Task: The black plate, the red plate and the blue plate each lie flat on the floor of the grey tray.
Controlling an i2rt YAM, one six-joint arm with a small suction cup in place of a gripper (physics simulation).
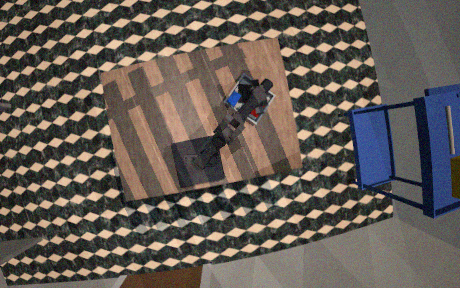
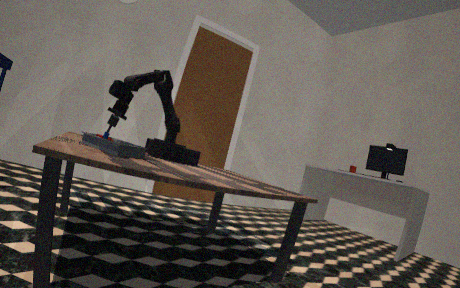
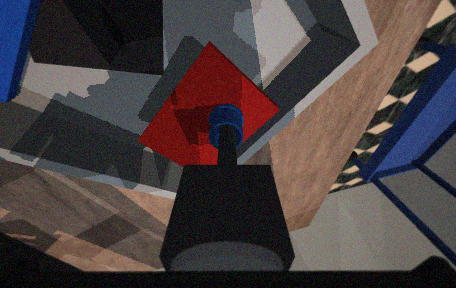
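Note:
The grey tray stands on the wooden table. My suction cup presses on the red plate and holds it low inside the tray's corner, at about rim height. I cannot tell whether the plate touches the tray floor. The blue plate lies at the tray's opposite end. The black plate lies in the tray beside it, partly hidden by the arm.
The arm's dark base sits on the table near its front edge. A blue bin stands on the floor to the right. A door and a grey counter are behind.

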